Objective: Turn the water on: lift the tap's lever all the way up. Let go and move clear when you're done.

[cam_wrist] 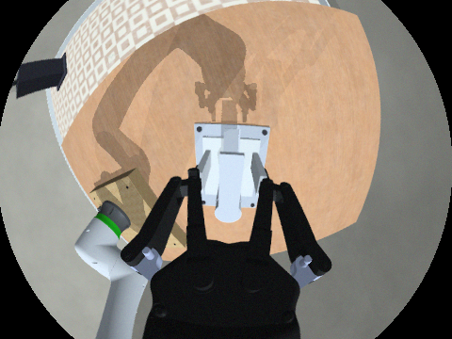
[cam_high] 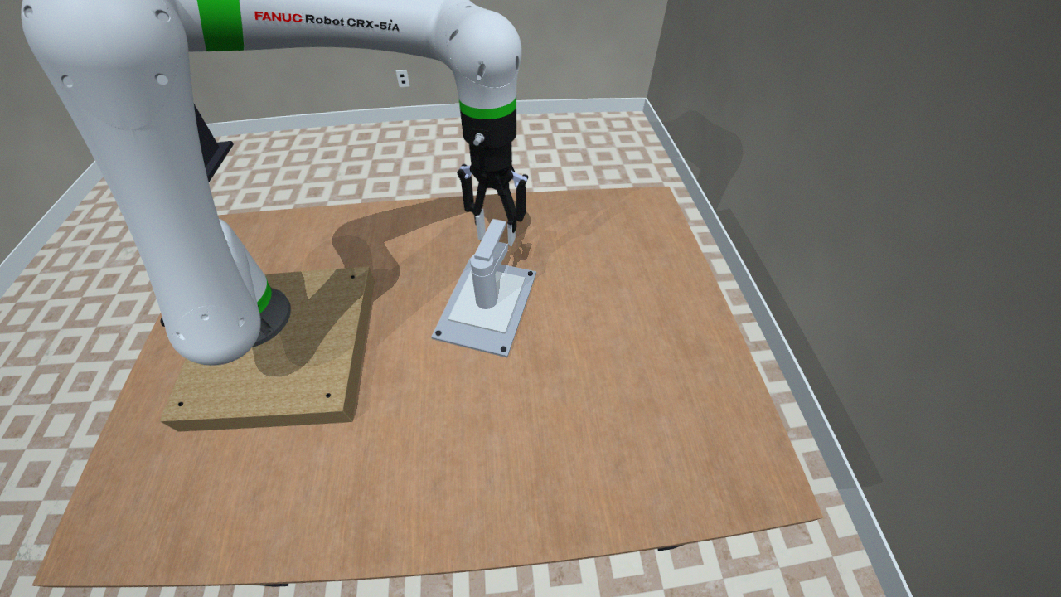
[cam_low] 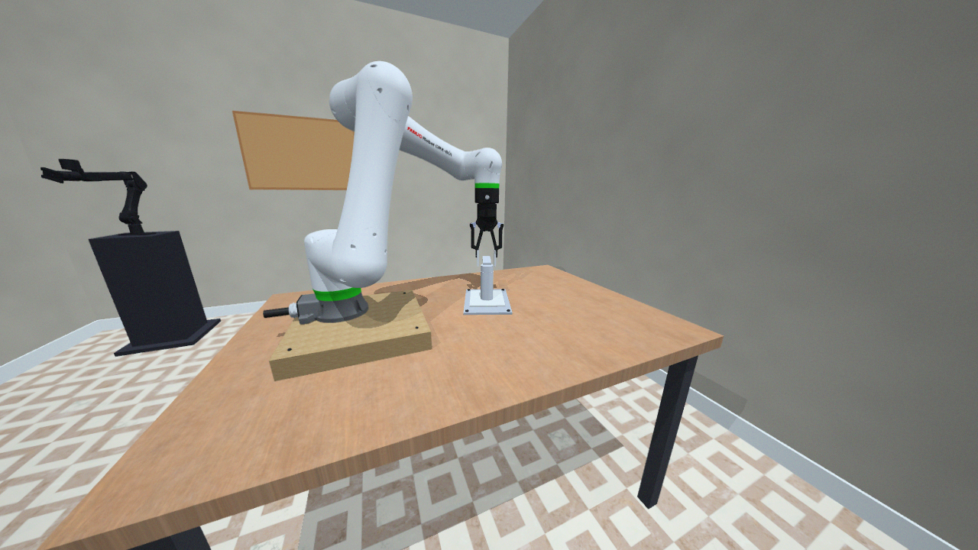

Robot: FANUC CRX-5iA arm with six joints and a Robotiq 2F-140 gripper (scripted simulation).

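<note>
Right now the lever is 10 mm behind my hand and 30 mm to the right of it. The rest, counted from my hand: tap (20 mm behind, 60 mm to the right, 50 mm below).
</note>
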